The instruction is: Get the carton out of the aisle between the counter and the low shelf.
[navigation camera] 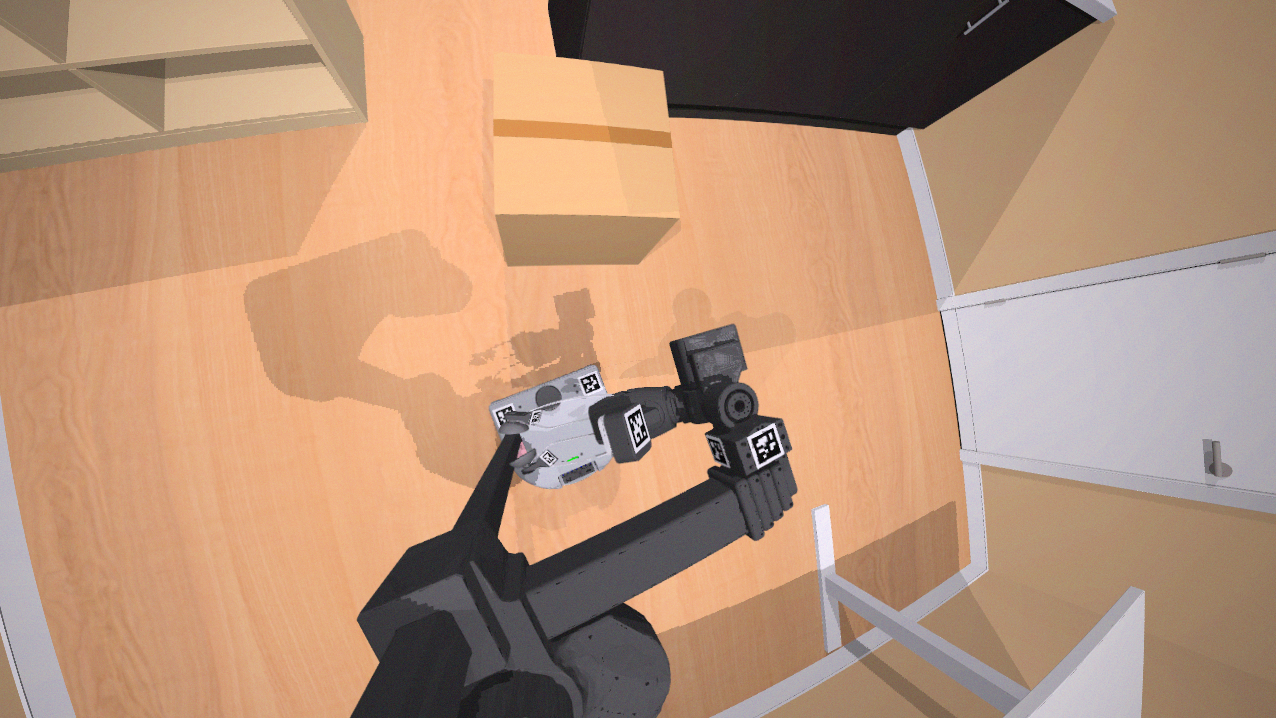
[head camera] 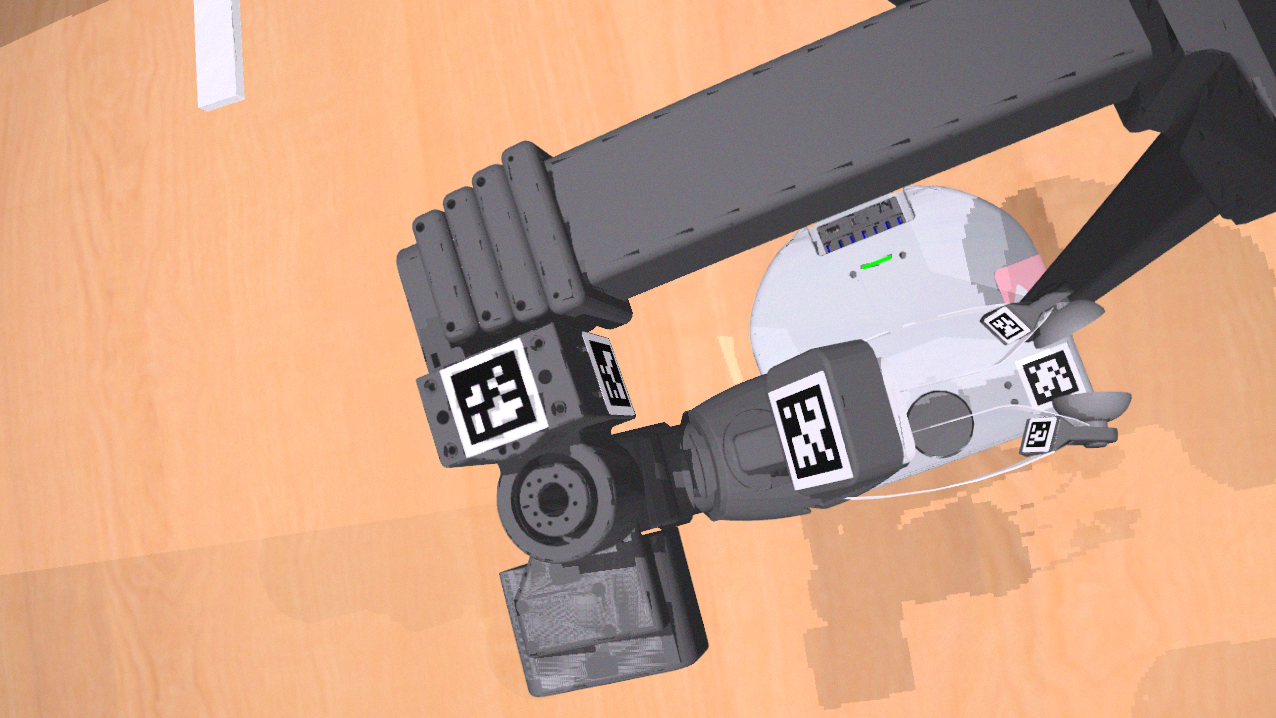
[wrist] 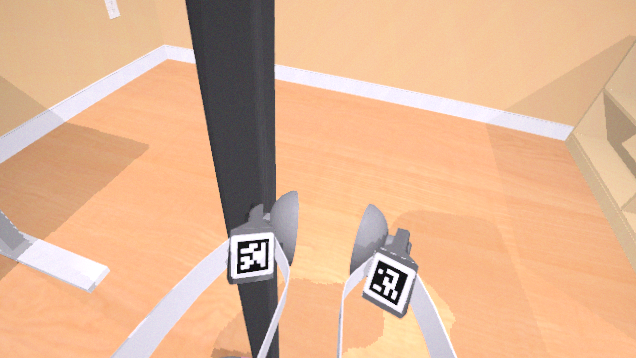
I see my gripper (head camera: 1108, 356), a carton (navigation camera: 584, 174), a low shelf (navigation camera: 86, 86) and a dark counter (navigation camera: 881, 74).
My gripper also shows in the navigation camera view (navigation camera: 506, 445) and in the wrist view (wrist: 329, 221). The head camera view does not show the carton: it is out of frame. The wrist view misses the carton: it is out of frame.
